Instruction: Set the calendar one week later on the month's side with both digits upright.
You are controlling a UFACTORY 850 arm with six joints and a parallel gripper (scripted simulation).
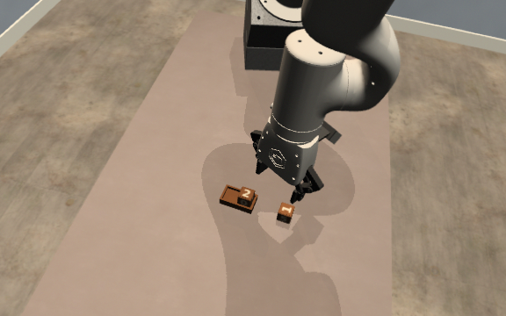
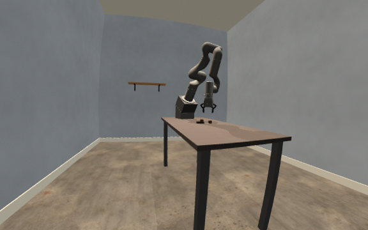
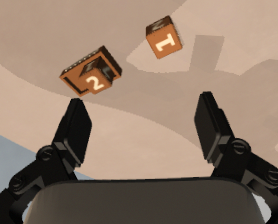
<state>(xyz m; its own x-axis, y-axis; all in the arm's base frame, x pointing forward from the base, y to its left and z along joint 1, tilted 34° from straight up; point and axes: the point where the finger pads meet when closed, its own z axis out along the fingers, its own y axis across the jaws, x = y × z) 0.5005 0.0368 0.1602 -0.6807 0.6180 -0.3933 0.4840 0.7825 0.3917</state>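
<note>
My hand is 90 mm above the wooden cube, 60 mm to the left of it and 10 mm past it. Also, from my hand: wooden tray 110 mm below, 80 mm to the right, 20 mm behind.
</note>
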